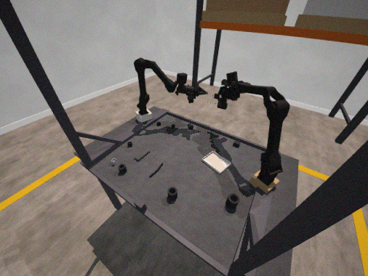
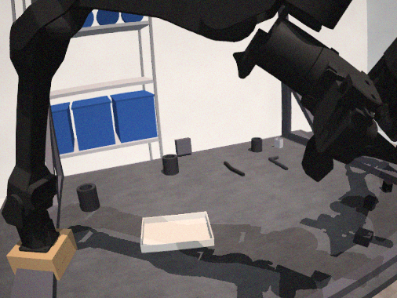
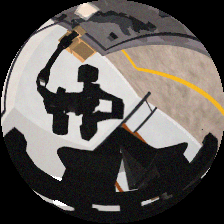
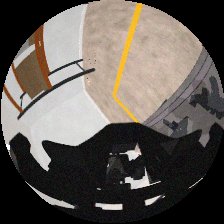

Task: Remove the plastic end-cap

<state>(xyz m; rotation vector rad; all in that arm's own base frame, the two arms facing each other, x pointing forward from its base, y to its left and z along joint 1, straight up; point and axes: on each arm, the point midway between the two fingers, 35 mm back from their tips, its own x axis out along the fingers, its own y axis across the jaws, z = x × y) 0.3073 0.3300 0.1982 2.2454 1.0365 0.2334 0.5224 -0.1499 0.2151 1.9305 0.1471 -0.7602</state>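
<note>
My right hand is 3 cm to the right of the plastic end-cap and 1 cm above it. The rest, counted from my right hand: white metal parts tray (32 cm behind, 19 cm to the right, 26 cm below).
</note>
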